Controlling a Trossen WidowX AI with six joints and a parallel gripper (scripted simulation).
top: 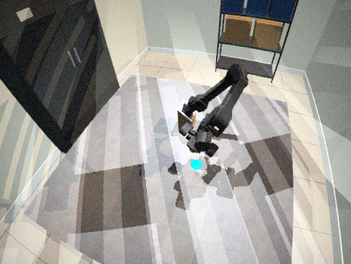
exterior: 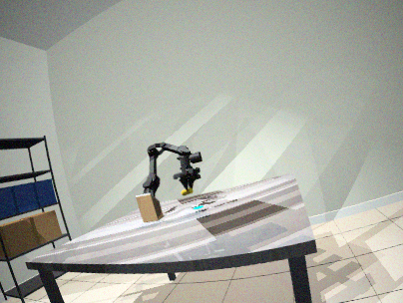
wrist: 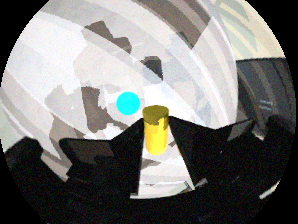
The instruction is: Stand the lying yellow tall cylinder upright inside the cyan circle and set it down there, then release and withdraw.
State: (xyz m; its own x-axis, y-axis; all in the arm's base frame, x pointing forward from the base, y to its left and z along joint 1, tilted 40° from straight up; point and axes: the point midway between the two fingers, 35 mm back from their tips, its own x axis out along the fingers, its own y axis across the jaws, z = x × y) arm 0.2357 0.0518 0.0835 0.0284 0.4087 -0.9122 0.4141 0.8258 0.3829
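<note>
My gripper tip is 12 cm above the cyan circle, 2 cm to the right of it and 2 cm short of it. Round my gripper tip: yellow tall cylinder: 2 cm behind, 1 cm to the left, 1 cm below.
</note>
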